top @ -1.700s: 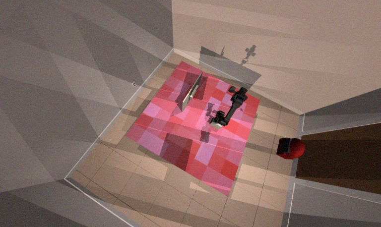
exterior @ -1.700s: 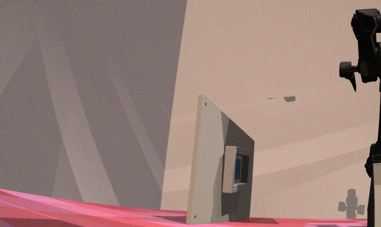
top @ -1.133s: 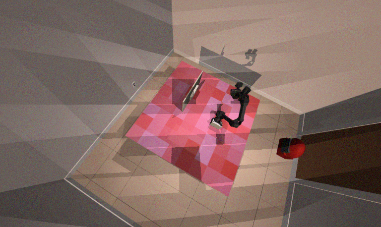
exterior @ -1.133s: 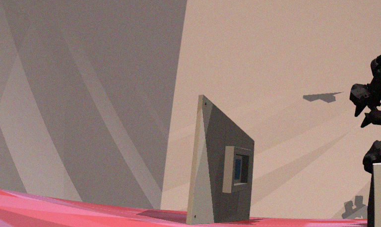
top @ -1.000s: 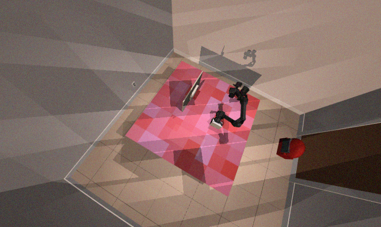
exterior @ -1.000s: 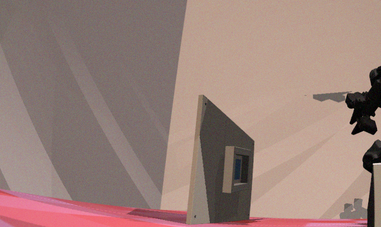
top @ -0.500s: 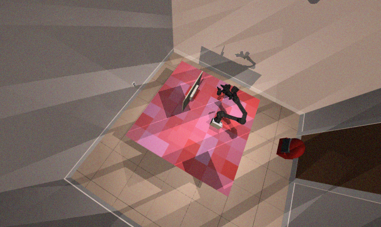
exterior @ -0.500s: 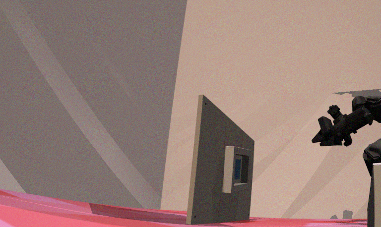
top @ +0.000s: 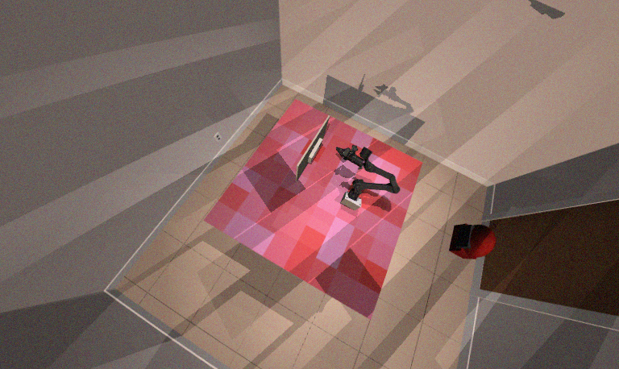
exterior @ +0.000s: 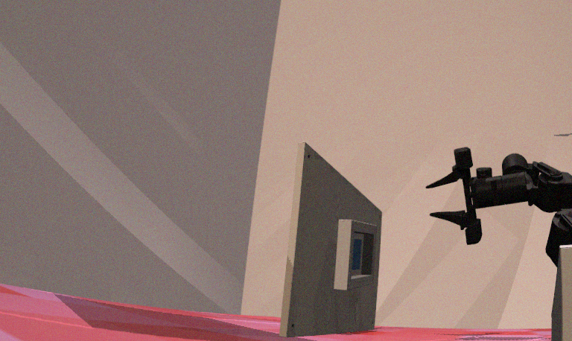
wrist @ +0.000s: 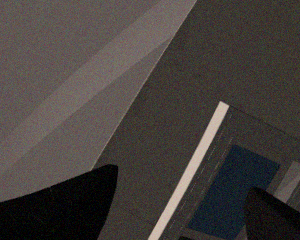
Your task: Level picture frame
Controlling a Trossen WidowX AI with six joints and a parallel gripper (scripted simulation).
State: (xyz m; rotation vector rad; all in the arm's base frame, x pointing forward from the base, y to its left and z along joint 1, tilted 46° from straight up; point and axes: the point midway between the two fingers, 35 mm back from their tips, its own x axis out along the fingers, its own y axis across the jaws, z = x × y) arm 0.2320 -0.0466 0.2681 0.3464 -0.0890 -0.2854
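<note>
Now: the picture frame 15 cm ahead of my gripper tip, 11 cm below it and 2 cm to the left of it. The rest, counted from my gripper tip: wall panel: 16 cm ahead, 12 cm below, 1 cm to the left.
</note>
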